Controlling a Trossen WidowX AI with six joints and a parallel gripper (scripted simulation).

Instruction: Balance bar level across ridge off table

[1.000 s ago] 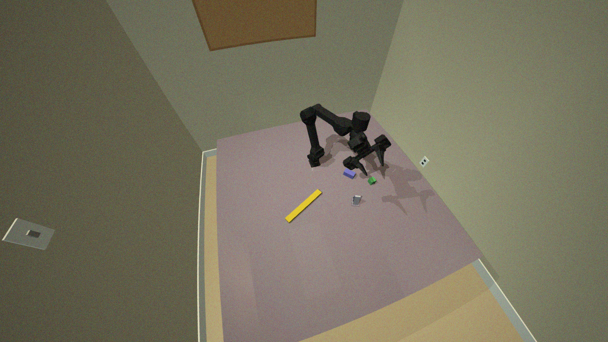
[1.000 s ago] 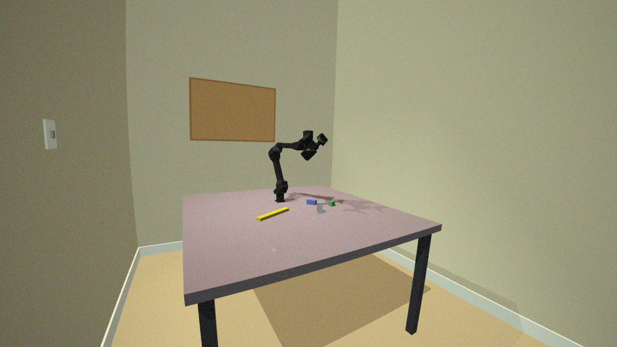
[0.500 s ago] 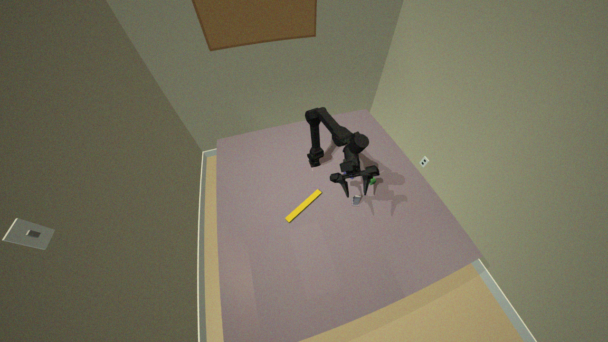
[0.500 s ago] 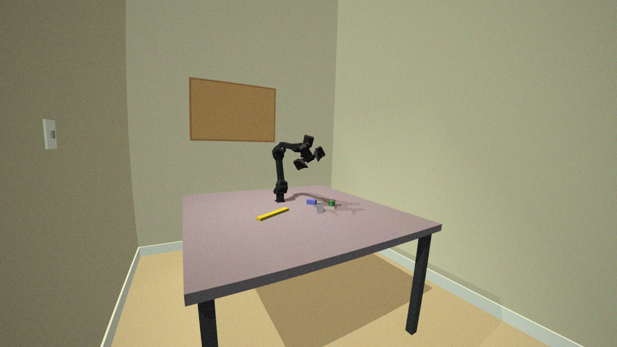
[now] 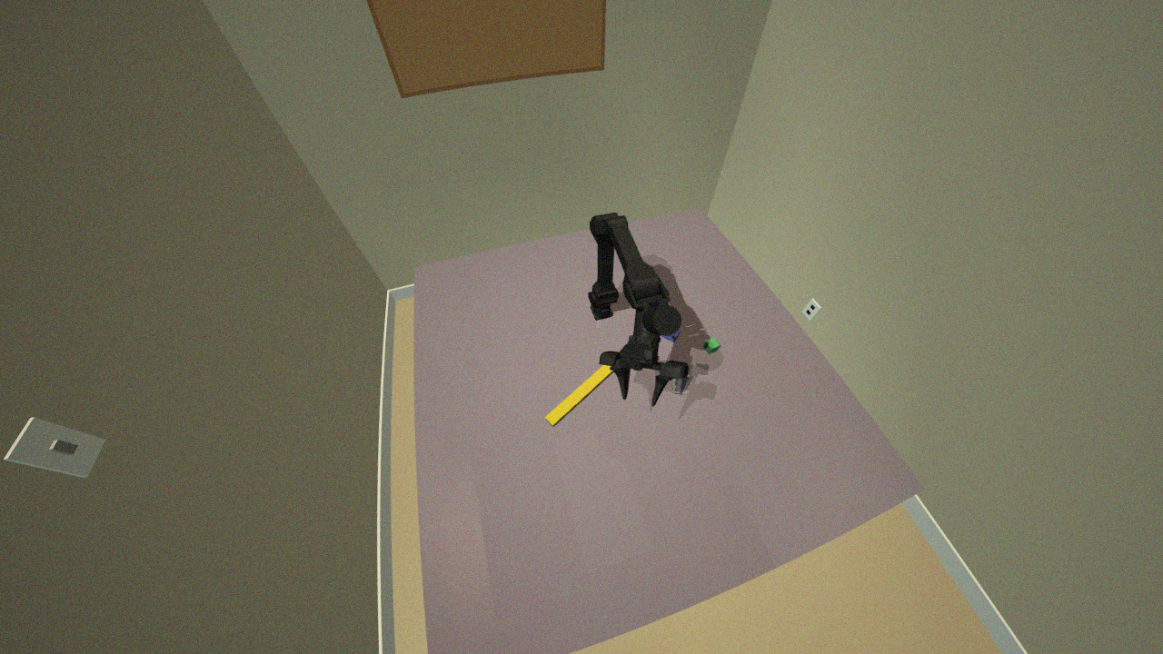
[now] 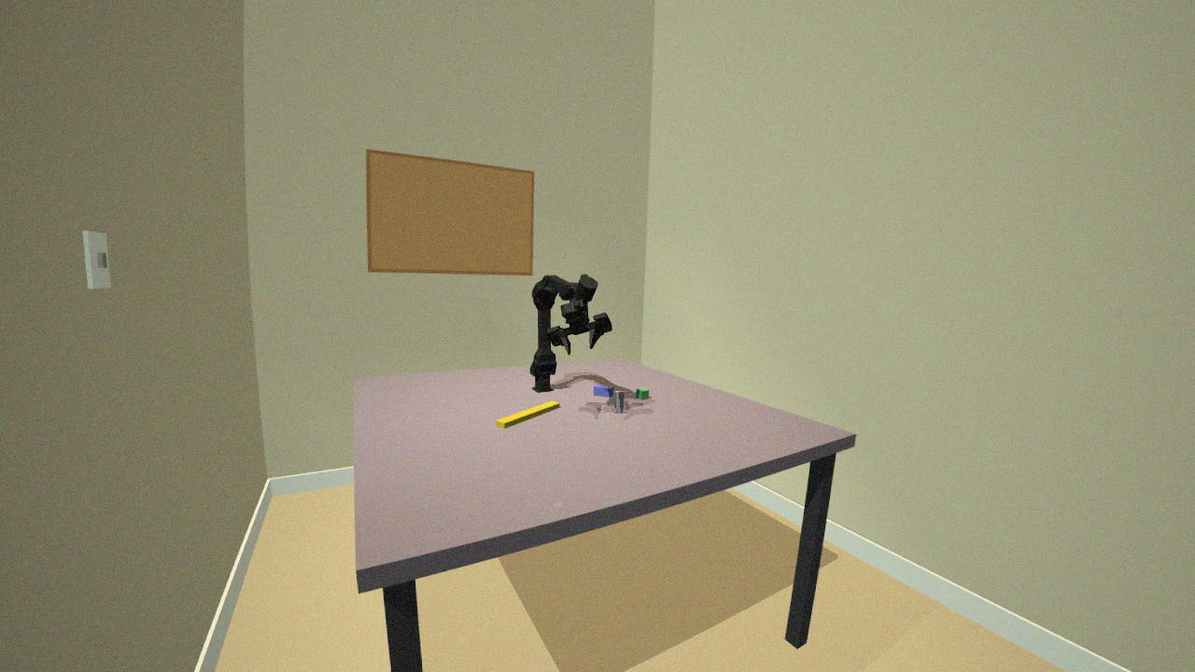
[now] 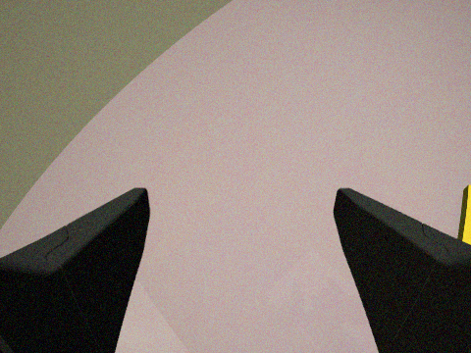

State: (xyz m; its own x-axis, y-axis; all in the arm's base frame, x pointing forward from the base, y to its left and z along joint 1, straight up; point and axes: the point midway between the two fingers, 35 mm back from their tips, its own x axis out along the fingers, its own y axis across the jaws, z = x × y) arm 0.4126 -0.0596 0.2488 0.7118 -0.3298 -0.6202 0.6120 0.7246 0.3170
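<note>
Now: the yellow bar 160 mm behind my gripper tip, 90 mm to the right of it and 220 mm below it. Round my gripper tip: blue block (280 mm behind, 250 mm to the left, 210 mm below); green cube (180 mm behind, 360 mm to the left, 210 mm below).
</note>
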